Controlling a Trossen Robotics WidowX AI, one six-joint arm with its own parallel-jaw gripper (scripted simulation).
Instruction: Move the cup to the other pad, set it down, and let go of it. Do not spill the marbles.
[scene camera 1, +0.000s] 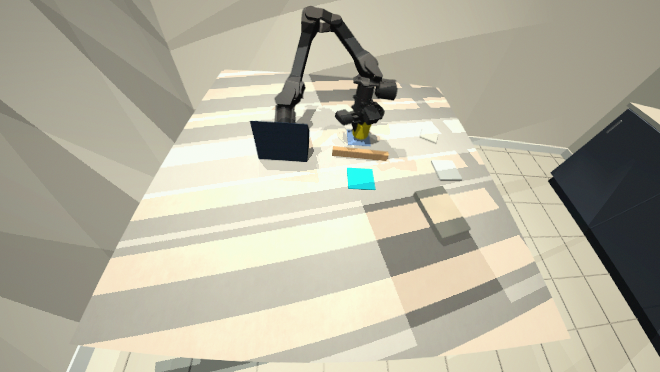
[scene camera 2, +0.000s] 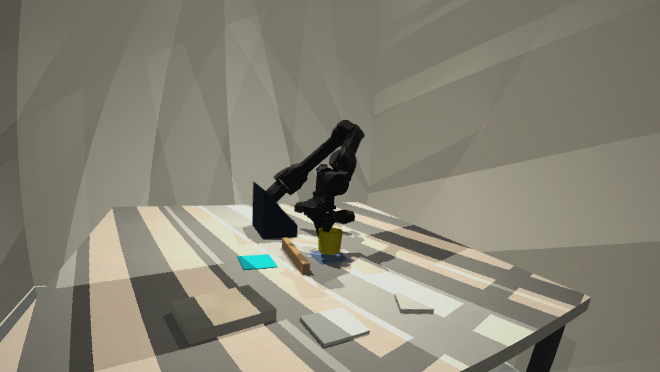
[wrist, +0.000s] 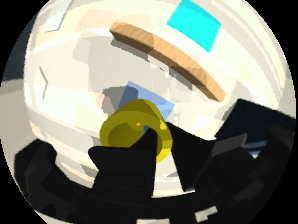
I see my gripper (scene camera 2: 321, 239), a yellow cup (wrist: 120, 130) and a wooden bar (wrist: 160, 49).
My gripper is seen too in scene camera 1 (scene camera 1: 355, 130) and in the wrist view (wrist: 160, 125).
